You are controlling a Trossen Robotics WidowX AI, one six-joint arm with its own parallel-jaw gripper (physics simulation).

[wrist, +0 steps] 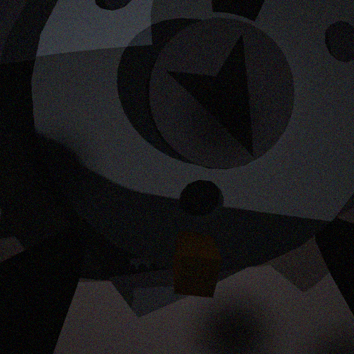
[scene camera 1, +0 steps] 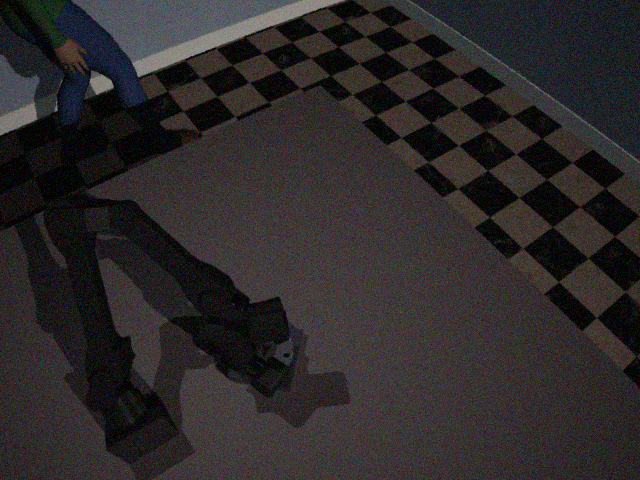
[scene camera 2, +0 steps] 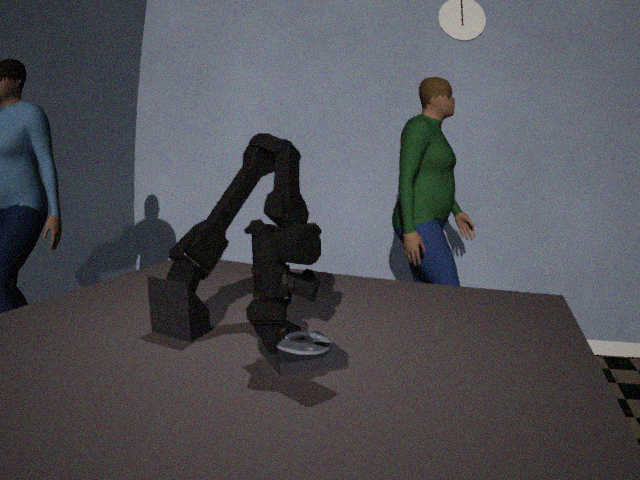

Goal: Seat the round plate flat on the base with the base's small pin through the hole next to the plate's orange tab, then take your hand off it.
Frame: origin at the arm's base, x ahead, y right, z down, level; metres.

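Seen in the pictures: gripper, fingertip midpoint: (scene camera 1: pixel 249 370) (scene camera 2: pixel 274 345); arm's base, link origin: (scene camera 1: pixel 131 421) (scene camera 2: pixel 176 292).
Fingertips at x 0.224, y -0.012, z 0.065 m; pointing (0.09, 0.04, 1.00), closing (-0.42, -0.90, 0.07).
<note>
Offsets run from my fingertips to a thing's middle. Level surfaces: height alone.
The round grey plate {dx +0.047, dy -0.018, dz -0.019 m} (scene camera 1: pixel 280 347) (scene camera 2: pixel 295 351) (wrist: pixel 90 105) lies over the dark base {dx +0.046, dy -0.017, dz +0.002 m} (scene camera 1: pixel 299 341) (scene camera 2: pixel 305 363) (wrist: pixel 154 299). In the wrist view the base's round centre boss (wrist: pixel 195 135) shows inside the plate's middle opening, with a dark gap at its left. The hole (wrist: pixel 201 197) next to the orange tab {dx +0.002, dy -0.008, dz -0.025 m} (scene camera 2: pixel 281 330) (wrist: pixel 196 267) looks dark; no pin can be made out in it. I cannot tell whether the plate is fully flat. My gripper (scene camera 2: pixel 273 341) (wrist: pixel 202 234) is open and low, its fingers apart on either side of the tab, touching nothing that I can make out.
The arm's mount (scene camera 1: pixel 142 439) (scene camera 2: pixel 170 310) stands on the brown table {dz +0.021 m} (scene camera 1: pixel 413 335) (scene camera 2: pixel 155 413). Arm shadows fall across the plate and base. A person in green (scene camera 2: pixel 429 165) stands behind the table, and another in light blue (scene camera 2: pixel 23 155) at the left.
</note>
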